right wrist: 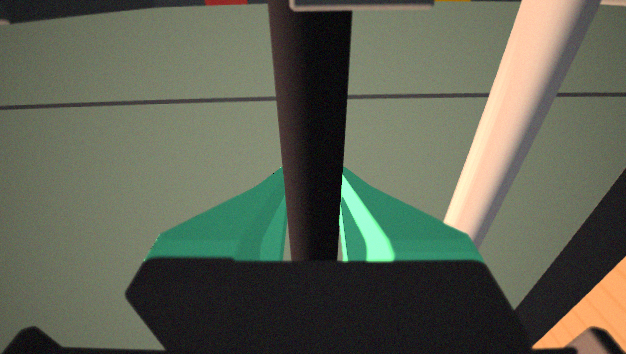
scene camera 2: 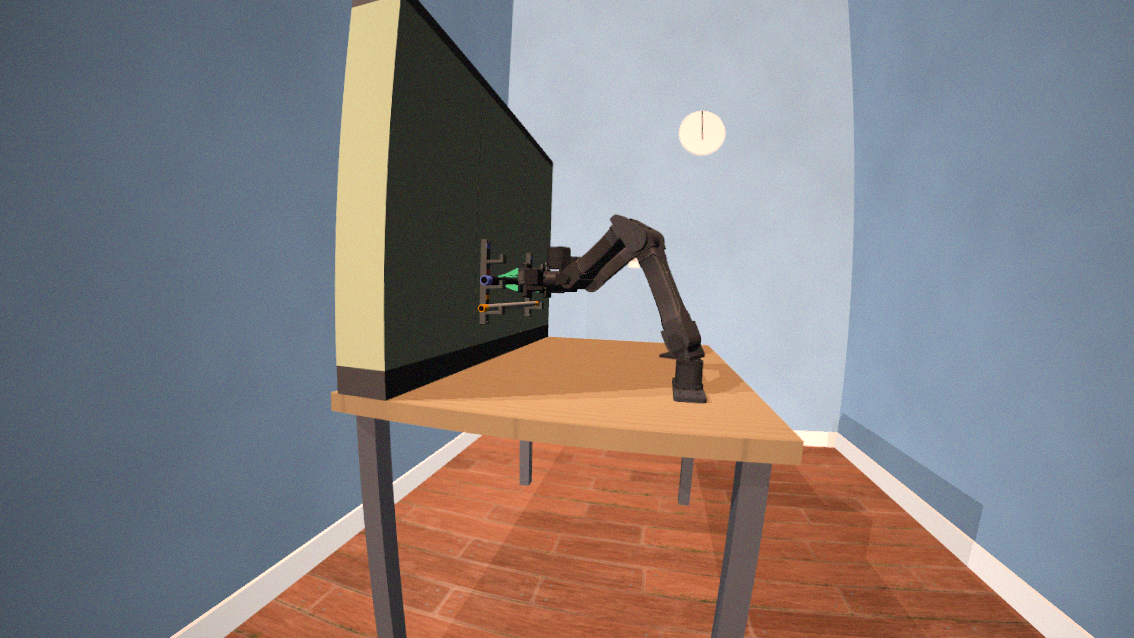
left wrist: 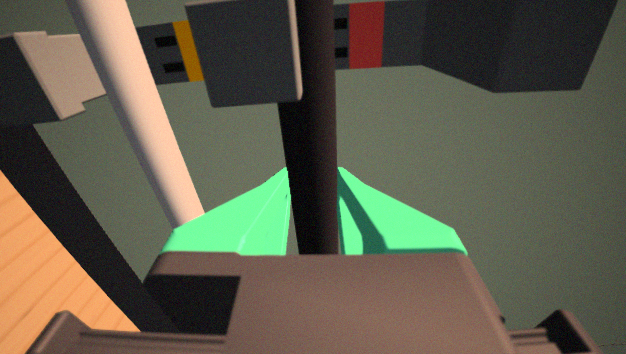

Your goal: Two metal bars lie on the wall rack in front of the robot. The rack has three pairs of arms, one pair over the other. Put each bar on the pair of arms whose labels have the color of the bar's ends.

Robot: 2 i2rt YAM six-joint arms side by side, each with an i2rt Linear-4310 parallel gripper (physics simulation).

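Seen in the pictures: left gripper, fingertip midpoint: [scene camera 2: 498,281] [left wrist: 313,177]; right gripper, fingertip midpoint: [right wrist: 313,177]; left arm's base, origin of the base link: [scene camera 2: 687,391].
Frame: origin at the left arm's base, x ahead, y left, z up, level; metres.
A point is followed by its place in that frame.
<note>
The dark bar [scene camera 2: 485,279] @(x 0.557, y -0.079, z 0.251 m) [left wrist: 317,135] @(x 0.552, y -0.166, z 0.253 m) [right wrist: 316,75] @(x 0.560, y -0.513, z 0.246 m), with a blue end, lies level at the middle arms of the rack [scene camera 2: 484,266] @(x 0.581, y -0.120, z 0.290 m) [left wrist: 250,55] @(x 0.523, y -0.134, z 0.240 m). The pale bar [scene camera 2: 513,304] @(x 0.561, y -0.302, z 0.174 m) [left wrist: 145,125] @(x 0.558, y -0.159, z 0.176 m) [right wrist: 515,115] @(x 0.566, y -0.496, z 0.175 m), with orange ends, rests on the lowest arms. In the left wrist view, an orange label [left wrist: 188,50] @(x 0.574, y -0.131, z 0.197 m) and a red label [left wrist: 366,35] @(x 0.574, y -0.132, z 0.275 m) show on the upright; a blue label [scene camera 2: 488,245] @(x 0.574, y -0.129, z 0.353 m) is near its top. My left gripper [left wrist: 313,177] @(x 0.570, y -0.197, z 0.249 m) is shut on the dark bar. My right gripper [right wrist: 313,177] @(x 0.585, y -0.457, z 0.247 m) is shut on it too, and is mostly hidden in the scene view.
The dark green wall panel [scene camera 2: 444,198] @(x 0.589, y 0.093, z 0.443 m) stands behind the rack, above the wooden table [scene camera 2: 555,388] @(x 0.300, y 0.074, z 0.000 m). The pale bar runs just below both grippers. The rack's top arms [scene camera 2: 495,259] stick out above the dark bar. A dark strip [left wrist: 75,210] @(x 0.597, y -0.237, z 0.045 m) runs along the panel's foot.
</note>
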